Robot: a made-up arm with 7 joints.
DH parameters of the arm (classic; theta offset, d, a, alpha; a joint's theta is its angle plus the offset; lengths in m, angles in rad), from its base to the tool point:
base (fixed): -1.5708 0.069 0 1.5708
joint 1: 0 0.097 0.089 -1.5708
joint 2: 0 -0.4 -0.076 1.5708
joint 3: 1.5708 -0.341 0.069 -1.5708
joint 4: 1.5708 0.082 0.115 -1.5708
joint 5: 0 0.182 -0.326 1.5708
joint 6: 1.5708 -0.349 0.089 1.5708
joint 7: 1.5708 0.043 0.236 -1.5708
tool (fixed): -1.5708 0.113 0 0
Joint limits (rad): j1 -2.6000..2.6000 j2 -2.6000..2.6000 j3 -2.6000..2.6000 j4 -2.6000..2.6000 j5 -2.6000..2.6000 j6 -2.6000..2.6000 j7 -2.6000..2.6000
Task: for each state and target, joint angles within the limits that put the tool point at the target. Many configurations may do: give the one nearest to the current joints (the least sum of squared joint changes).
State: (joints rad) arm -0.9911 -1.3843 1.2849 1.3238 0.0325 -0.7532 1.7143
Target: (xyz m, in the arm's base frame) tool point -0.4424 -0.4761 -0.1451
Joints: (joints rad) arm -0.4052 -1.5269 1.0888 0.9594 -0.8020 -0.7434 2.0122
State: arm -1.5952 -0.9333 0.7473 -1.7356 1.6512 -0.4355 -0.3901
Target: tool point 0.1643 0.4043 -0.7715
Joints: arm -1.3219 -1.6401 0.8974 -1.5630 1.3981 -0.4773 -0.5511
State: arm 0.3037 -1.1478 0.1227 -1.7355 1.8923 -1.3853 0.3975
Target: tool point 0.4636 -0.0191 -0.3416
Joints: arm 0.8597 -0.5020 0.3470 -2.2933 2.1182 -1.1877 0.1509
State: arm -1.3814 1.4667 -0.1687 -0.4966 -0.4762 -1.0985 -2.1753
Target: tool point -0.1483 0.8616 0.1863
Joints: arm -0.9722 1.7926 -0.3240 -0.3007 -0.3784 -1.0106 -2.0103
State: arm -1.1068 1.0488 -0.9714 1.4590 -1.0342 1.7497 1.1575
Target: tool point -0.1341 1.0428 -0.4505
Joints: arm -0.6785 1.1721 -0.7031 0.9954 -1.4852 1.8714 2.2700
